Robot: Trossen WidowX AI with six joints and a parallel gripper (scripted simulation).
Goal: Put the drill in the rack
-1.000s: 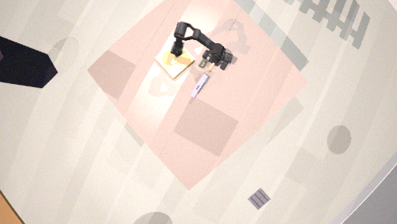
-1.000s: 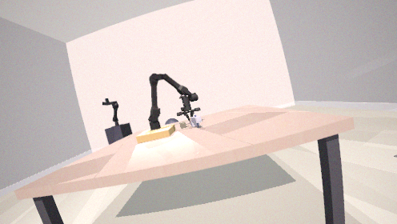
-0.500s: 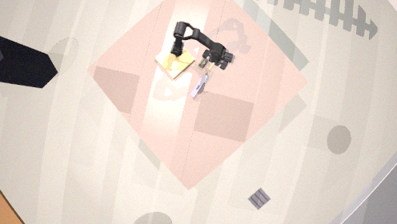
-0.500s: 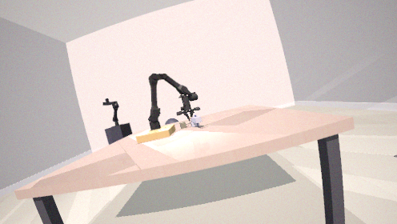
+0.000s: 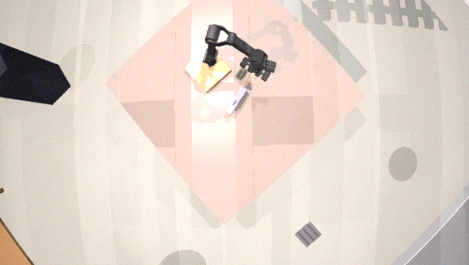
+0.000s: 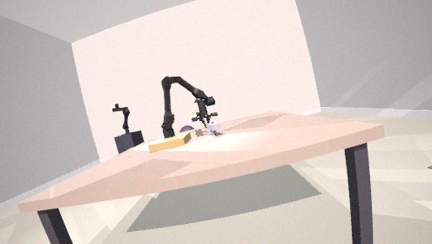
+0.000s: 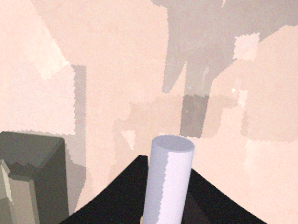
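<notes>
My gripper tip is 10 mm short of the drill, 40 mm to the left of it and 30 mm below it. Round my gripper tip: dark block (50 mm behind, 60 mm to the right, 10 mm below); dark blue key (80 mm ahead, 220 mm to the right, 20 mm above).
</notes>
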